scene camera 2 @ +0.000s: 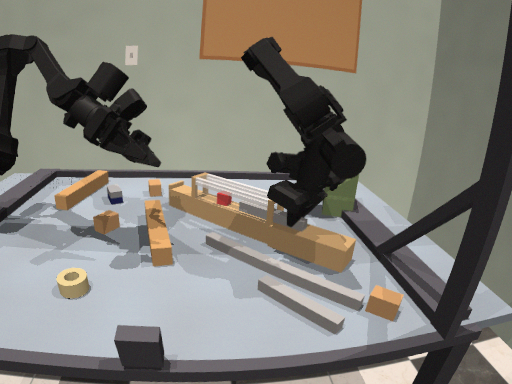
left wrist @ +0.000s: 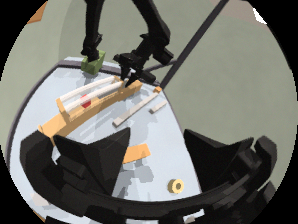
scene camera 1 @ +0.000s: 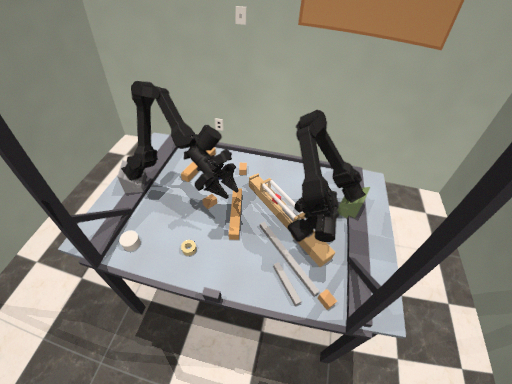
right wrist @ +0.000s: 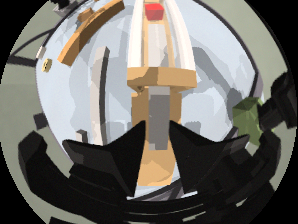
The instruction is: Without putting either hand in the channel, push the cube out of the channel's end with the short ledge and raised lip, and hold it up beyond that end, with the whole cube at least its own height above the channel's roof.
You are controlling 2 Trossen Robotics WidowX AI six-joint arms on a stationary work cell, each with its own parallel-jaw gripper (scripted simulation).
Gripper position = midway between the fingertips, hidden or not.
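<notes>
A yellow ring (scene camera 2: 80,285) and a wooden channel (scene camera 2: 320,246) share the scene with a long tan block (scene camera 2: 161,253) and another long tan block (scene camera 2: 66,199). There is also a long grey bar (scene camera 2: 327,289), and the right wrist view shows the bar (right wrist: 98,79) too. The robot's left gripper (scene camera 2: 152,161) is visible, both in scene camera 1, as the left gripper (scene camera 1: 233,194), and in the left wrist view, as the left gripper (left wrist: 158,132). Its right gripper (scene camera 2: 293,223) is in sight as well; the left wrist view includes the right gripper (left wrist: 123,85), while the right wrist view gives its own sight of the right gripper (right wrist: 157,124).
</notes>
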